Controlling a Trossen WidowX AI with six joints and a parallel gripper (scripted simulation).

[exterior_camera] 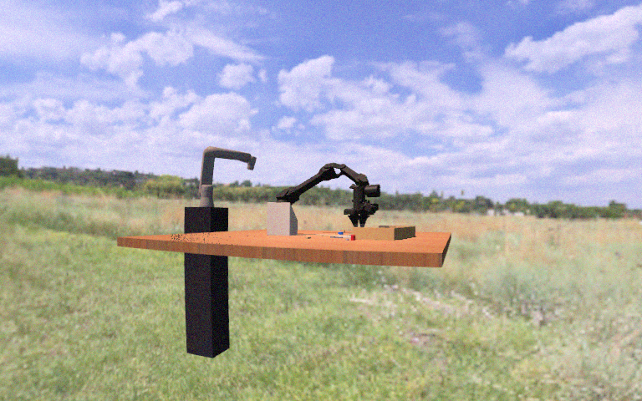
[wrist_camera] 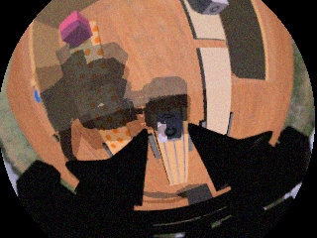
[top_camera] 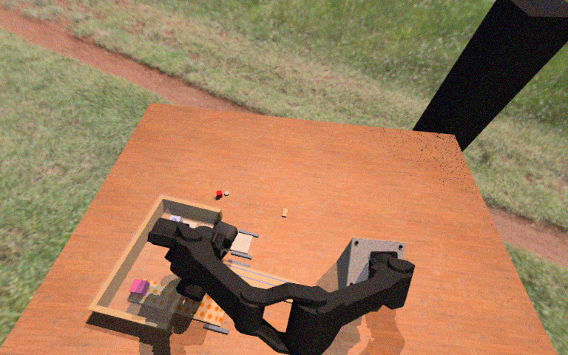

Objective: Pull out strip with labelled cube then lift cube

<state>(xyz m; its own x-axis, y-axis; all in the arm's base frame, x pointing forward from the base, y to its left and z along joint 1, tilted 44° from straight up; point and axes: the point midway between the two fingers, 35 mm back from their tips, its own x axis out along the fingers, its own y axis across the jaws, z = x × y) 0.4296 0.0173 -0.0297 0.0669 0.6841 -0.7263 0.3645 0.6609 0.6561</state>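
The blue-striped strip lies 110 mm behind my gripper tip, 20 mm to the left of it and 30 mm below it. The rest, counted from my gripper tip: orange-dotted strip (30 mm ahead, 90 mm to the left, 30 mm below); then red piece (20 mm ahead, 250 mm to the right, 20 mm below); then plain beige strip (10 mm behind, 100 mm to the right, 30 mm below).
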